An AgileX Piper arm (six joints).
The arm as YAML. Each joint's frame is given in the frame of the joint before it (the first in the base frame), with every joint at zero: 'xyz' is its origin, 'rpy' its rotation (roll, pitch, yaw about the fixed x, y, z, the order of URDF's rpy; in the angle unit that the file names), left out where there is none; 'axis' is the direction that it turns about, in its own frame. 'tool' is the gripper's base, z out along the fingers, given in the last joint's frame.
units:
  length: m
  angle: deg
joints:
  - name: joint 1
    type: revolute
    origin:
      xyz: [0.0, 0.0, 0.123]
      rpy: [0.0, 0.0, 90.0]
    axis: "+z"
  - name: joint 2
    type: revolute
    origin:
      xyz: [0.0, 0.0, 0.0]
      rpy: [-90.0, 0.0, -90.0]
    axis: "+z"
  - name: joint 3
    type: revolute
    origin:
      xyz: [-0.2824, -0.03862, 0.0]
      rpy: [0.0, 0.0, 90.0]
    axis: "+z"
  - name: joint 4
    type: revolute
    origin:
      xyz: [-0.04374, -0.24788, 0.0]
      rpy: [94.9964, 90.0, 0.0]
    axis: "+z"
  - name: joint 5
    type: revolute
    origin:
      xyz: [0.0, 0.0, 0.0]
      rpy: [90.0, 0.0, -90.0]
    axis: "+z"
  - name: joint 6
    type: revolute
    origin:
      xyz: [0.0, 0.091, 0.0]
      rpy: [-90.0, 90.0, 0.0]
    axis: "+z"
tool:
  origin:
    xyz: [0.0, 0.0, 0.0]
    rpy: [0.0, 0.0, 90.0]
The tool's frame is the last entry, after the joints.
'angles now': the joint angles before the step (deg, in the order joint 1, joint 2, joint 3, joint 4, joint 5, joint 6). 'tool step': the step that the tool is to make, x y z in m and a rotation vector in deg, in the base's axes. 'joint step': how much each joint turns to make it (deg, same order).
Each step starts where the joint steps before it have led.
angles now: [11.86, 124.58, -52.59, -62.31, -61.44, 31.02]
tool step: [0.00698, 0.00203, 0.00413, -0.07, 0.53, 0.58]
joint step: [0.00, 0.00, -2.14, -1.90, 0.96, 2.87]
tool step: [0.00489, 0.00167, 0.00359, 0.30, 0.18, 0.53]
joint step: [0.00, 0.04, -1.55, -1.29, 0.21, 1.95]
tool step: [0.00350, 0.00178, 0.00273, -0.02, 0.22, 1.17]
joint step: [0.00, 0.09, -1.45, -1.98, 0.12, 1.92]
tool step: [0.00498, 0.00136, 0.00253, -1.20, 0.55, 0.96]
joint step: [0.00, 0.00, -1.85, -2.70, 1.39, 2.66]
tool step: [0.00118, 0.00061, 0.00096, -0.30, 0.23, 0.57]
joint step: [0.00, 0.00, -0.60, -1.14, 0.22, 1.00]
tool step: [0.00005, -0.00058, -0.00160, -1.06, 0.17, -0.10]
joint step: [0.00, 0.00, 0.00, -0.47, 0.99, 0.08]
